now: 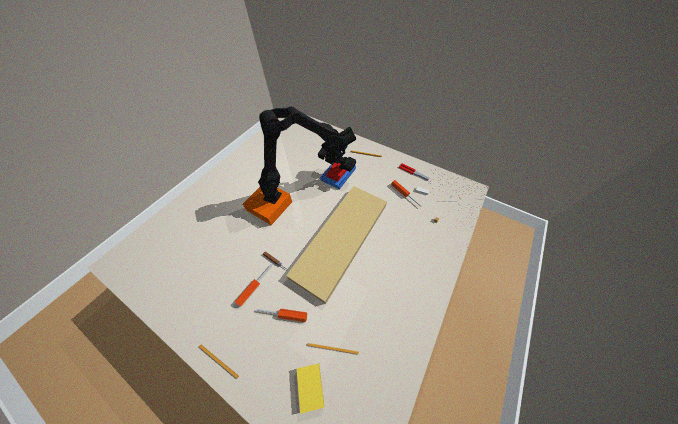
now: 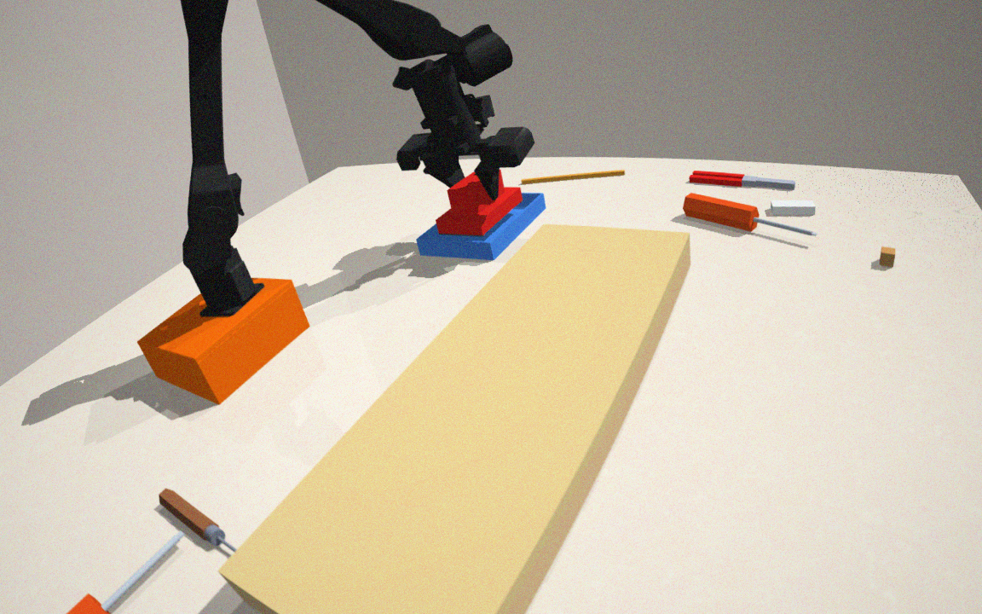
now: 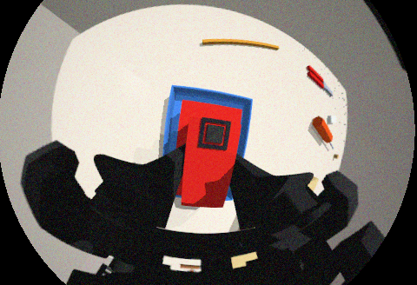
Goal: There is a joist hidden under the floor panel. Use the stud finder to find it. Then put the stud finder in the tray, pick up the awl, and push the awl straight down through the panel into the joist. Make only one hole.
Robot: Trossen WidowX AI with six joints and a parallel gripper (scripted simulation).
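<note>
Right now my gripper tip is 1 cm to the right of the red stud finder and 2 cm below it. The rest, counted from my gripper tip: indicator: 2 cm to the left, 3 cm above; blue tray: 1 cm to the right, 3 cm below; white block: 43 cm ahead, 4 cm to the left, 4 cm below.
</note>
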